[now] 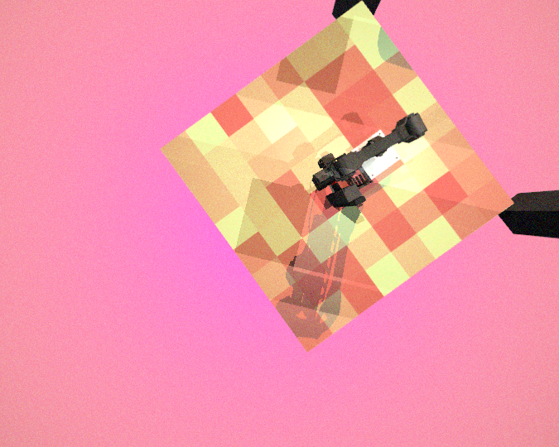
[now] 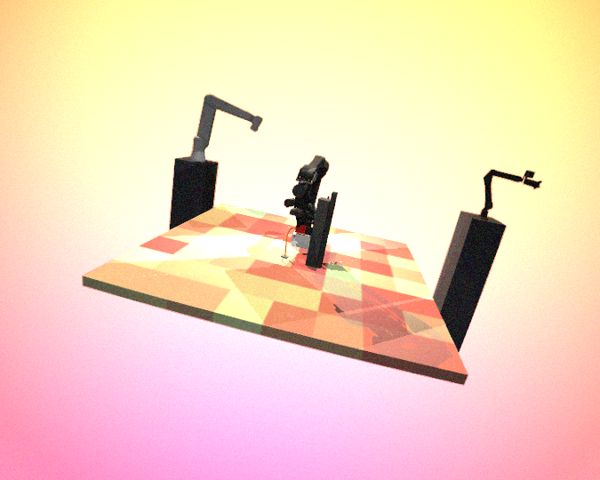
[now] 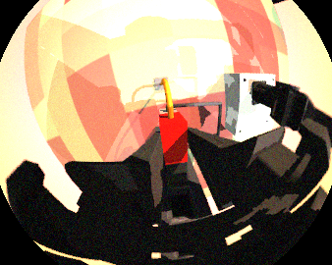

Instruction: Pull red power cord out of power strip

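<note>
My gripper tip is 3 cm to the right of the red plug. Also, from my gripper tip: power strip (10 cm to the left, 2 cm ahead).
</note>
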